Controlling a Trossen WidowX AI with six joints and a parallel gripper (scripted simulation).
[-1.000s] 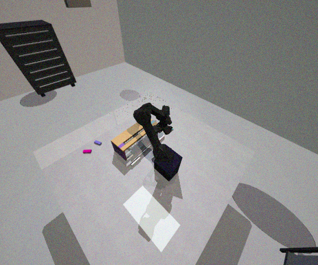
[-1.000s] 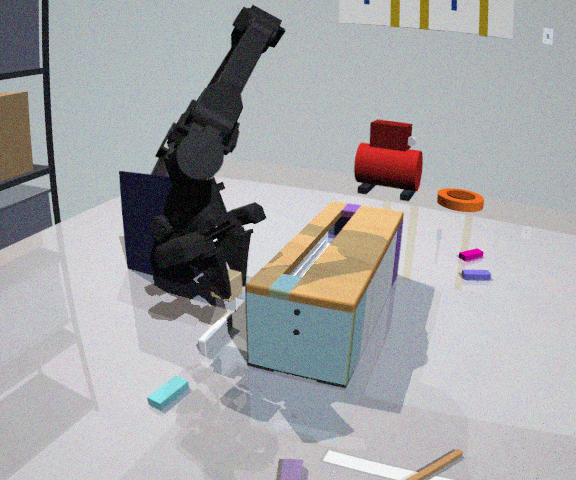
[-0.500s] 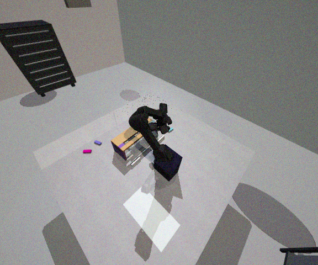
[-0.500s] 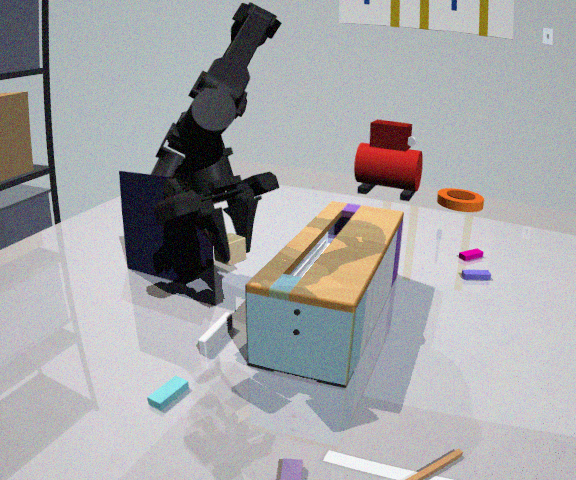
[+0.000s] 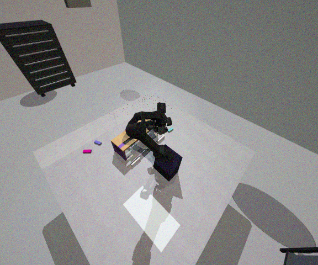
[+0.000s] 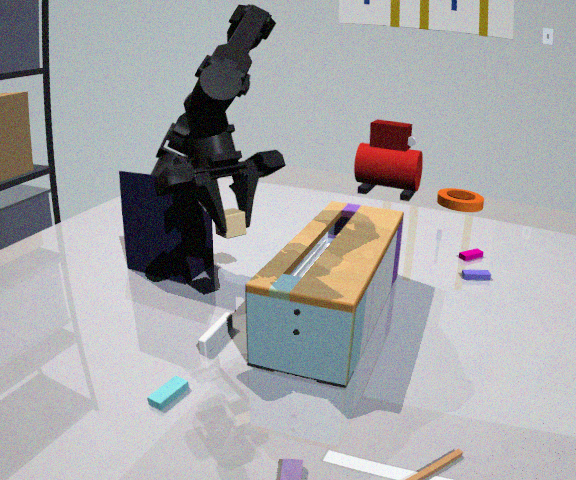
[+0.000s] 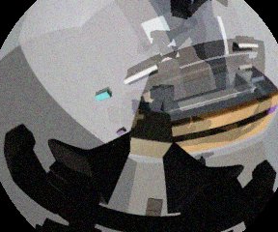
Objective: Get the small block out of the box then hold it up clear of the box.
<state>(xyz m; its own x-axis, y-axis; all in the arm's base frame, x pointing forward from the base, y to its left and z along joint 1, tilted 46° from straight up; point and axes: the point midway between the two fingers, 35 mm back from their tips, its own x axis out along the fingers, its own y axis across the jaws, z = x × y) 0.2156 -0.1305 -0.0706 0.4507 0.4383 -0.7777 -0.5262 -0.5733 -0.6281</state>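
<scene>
The tan block is 10 mm to the left of my gripper tip, 10 mm behind it and 10 mm above it. Also, from my gripper tip: purple brick 360 mm to the left, 350 mm ahead, 170 mm below; box 120 mm to the left, 110 mm below, 80 mm ahead; cyan block 180 mm to the right, 170 mm below, 20 mm behind.
</scene>
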